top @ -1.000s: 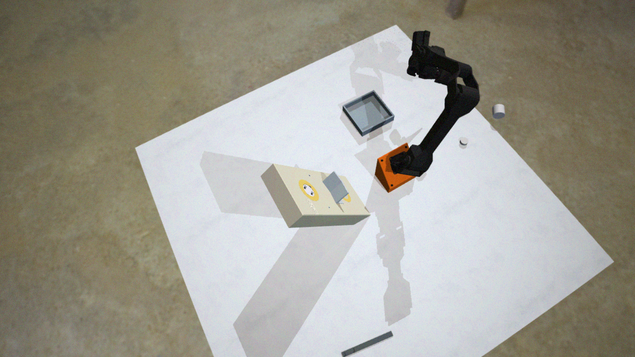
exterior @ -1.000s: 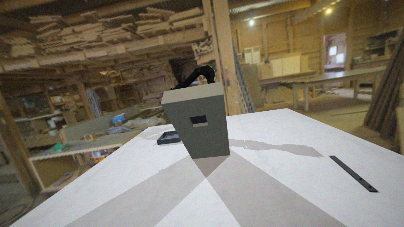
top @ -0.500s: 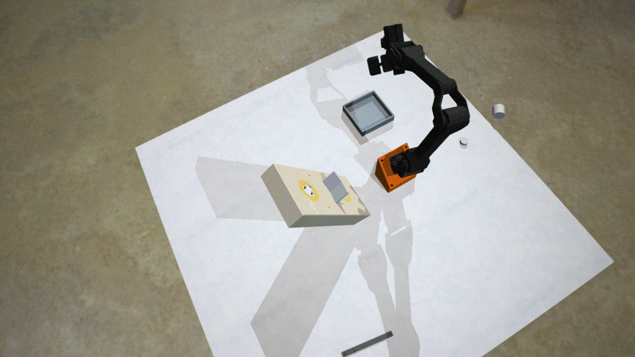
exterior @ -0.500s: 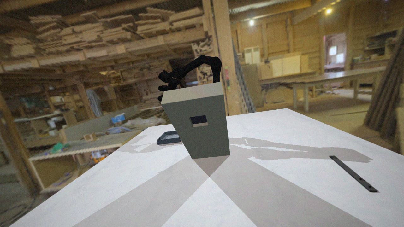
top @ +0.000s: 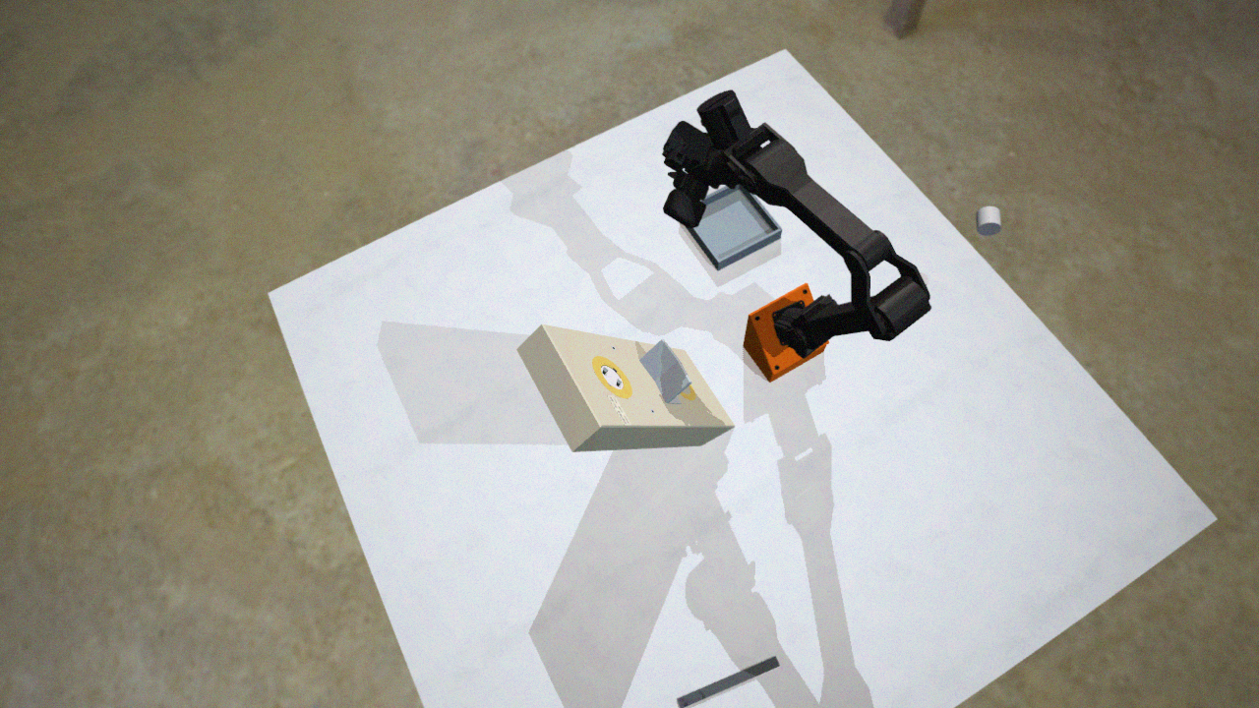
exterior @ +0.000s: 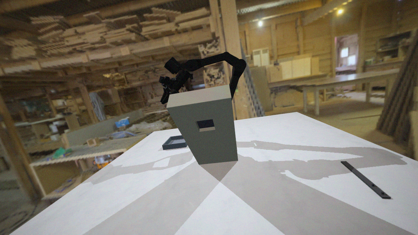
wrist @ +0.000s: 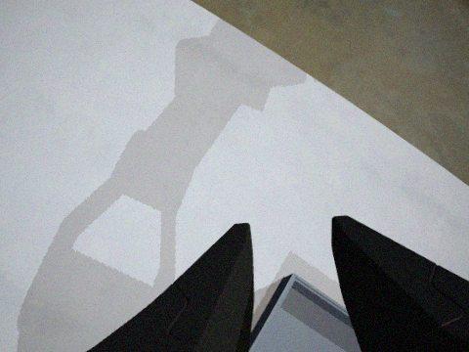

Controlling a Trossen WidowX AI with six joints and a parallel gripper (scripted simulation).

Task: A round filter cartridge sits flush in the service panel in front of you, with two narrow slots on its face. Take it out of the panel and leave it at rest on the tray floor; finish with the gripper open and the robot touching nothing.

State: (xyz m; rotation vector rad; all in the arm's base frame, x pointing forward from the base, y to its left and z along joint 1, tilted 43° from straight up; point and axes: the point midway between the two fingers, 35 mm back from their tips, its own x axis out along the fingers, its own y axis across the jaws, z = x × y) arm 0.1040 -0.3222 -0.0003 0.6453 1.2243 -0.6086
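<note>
The round pale filter cartridge is 260 mm ahead of my gripper tip, 280 mm to the left of it and 50 mm below it. From my gripper tip the other things lie so: beige service panel: 220 mm ahead, 280 mm to the left, 120 mm below; then grey-blue tray: 140 mm behind, 20 mm to the right, 290 mm below; then small white cylinder: 410 mm behind, 270 mm to the left, 290 mm below.
</note>
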